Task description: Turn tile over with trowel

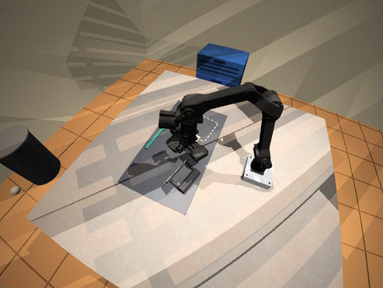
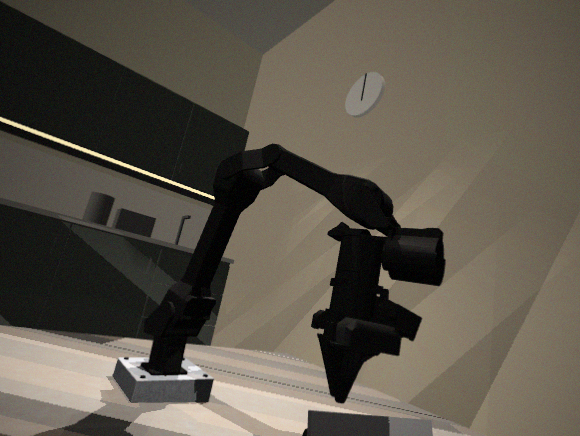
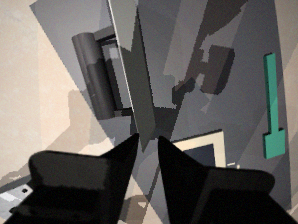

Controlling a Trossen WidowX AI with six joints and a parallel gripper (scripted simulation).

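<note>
My gripper tip is 70 mm short of the grey mat, 100 mm to the left of it and 110 mm above it. The rest, counted from my gripper tip: tan square tile 50 mm ahead, 130 mm to the right, 90 mm below; then teal trowel 210 mm ahead, 120 mm to the right, 90 mm below.
</note>
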